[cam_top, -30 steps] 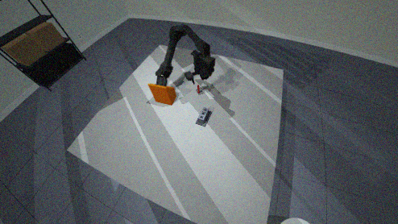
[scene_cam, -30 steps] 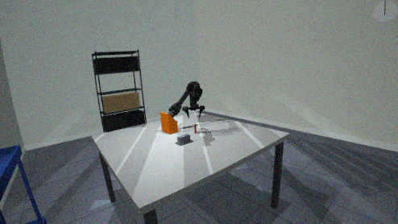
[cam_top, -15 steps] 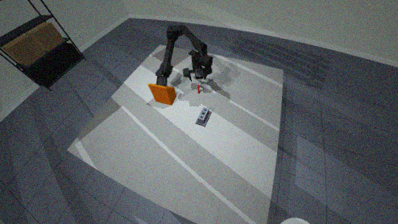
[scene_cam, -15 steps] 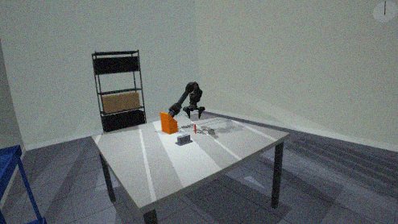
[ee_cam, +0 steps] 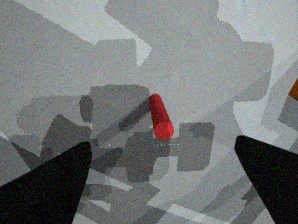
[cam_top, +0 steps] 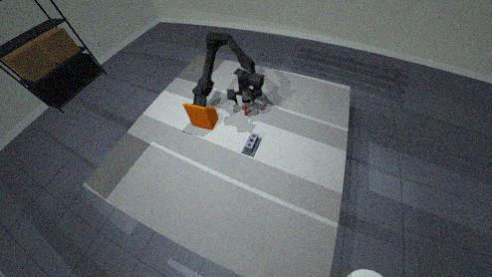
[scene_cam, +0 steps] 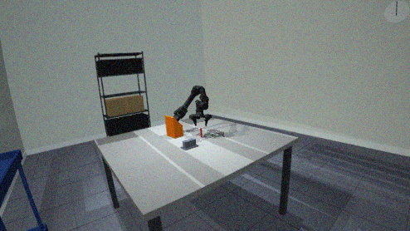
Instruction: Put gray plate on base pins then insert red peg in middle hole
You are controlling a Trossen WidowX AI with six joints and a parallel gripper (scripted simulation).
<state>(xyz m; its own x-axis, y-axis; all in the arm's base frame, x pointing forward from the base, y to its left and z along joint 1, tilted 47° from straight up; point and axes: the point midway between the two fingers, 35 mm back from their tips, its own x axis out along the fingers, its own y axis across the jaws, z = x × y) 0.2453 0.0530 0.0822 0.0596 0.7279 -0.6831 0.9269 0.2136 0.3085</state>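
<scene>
Now: the red peg 6 cm below my gripper tip. Also, from my gripper tip: base 9 cm ahead, 21 cm to the right, 9 cm below; gray plate 9 cm ahead, 21 cm to the right, 5 cm below.
</scene>
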